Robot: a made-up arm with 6 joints. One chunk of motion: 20 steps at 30 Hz.
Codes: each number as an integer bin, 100 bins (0 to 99) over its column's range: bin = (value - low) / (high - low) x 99, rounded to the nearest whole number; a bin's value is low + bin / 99 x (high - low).
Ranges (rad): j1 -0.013..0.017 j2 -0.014..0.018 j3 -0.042..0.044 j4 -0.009..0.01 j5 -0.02..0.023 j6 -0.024..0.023
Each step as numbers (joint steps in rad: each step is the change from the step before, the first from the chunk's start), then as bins.
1 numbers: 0.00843 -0.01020 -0.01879 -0.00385 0.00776 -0.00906
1 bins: 71 12 27 27 64 31
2 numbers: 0.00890 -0.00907 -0.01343 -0.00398 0.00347 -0.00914
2 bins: 72 15 33 26 54 31
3 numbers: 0.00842 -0.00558 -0.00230 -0.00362 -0.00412 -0.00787
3 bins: 71 26 46 28 37 34
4 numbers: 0.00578 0.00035 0.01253 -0.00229 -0.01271 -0.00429
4 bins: 62 44 63 35 17 42
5 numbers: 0.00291 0.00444 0.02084 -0.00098 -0.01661 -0.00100
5 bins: 53 57 72 42 8 48
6 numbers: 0.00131 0.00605 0.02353 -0.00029 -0.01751 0.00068
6 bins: 47 62 75 45 6 52
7 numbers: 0.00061 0.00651 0.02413 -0.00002 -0.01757 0.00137
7 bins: 45 63 76 47 6 53
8 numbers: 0.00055 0.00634 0.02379 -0.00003 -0.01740 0.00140
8 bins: 45 63 76 47 6 54
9 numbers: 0.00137 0.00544 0.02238 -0.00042 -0.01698 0.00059
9 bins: 47 60 74 45 7 52
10 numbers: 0.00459 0.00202 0.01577 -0.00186 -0.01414 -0.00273
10 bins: 58 50 67 37 13 45
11 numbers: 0.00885 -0.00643 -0.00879 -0.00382 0.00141 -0.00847
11 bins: 72 23 38 27 49 33
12 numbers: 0.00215 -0.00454 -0.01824 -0.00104 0.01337 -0.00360
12 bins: 50 29 27 41 77 43
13 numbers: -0.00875 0.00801 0.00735 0.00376 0.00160 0.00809
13 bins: 14 68 57 66 50 68
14 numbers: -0.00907 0.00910 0.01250 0.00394 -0.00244 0.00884
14 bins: 13 71 63 67 40 69
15 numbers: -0.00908 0.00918 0.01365 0.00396 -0.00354 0.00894
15 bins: 13 72 64 68 38 69
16 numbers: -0.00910 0.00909 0.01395 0.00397 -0.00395 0.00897
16 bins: 13 71 64 68 37 69
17 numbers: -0.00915 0.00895 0.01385 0.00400 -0.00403 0.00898
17 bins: 13 71 64 68 37 69
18 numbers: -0.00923 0.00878 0.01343 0.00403 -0.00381 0.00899
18 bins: 12 70 64 68 37 69
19 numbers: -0.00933 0.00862 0.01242 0.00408 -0.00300 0.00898
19 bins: 12 70 63 68 39 69
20 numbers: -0.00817 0.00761 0.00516 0.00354 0.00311 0.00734
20 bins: 16 67 54 65 53 66
